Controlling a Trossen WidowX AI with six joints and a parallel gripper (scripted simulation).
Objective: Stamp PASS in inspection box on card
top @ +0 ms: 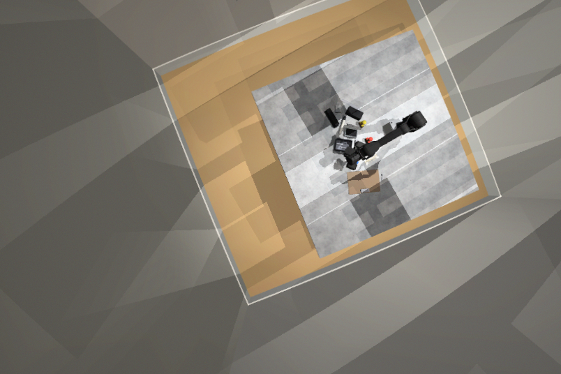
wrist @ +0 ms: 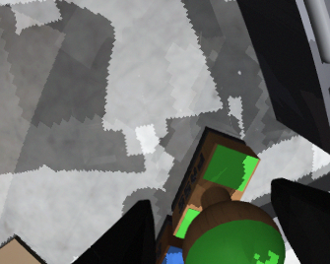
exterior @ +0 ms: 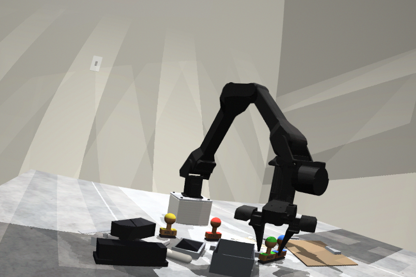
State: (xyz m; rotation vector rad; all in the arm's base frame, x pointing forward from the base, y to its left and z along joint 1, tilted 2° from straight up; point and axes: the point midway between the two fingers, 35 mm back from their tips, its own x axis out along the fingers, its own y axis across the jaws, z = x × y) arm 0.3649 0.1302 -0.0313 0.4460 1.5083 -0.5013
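The blue-knobbed stamp is 4 cm to the left of my gripper tip and 2 cm behind it. Round my gripper tip: grey bin: 10 cm to the right, 3 cm ahead, 1 cm below; cream card: 15 cm behind, 3 cm below, 2 cm to the left; green-topped stamp: right at my gripper tip.
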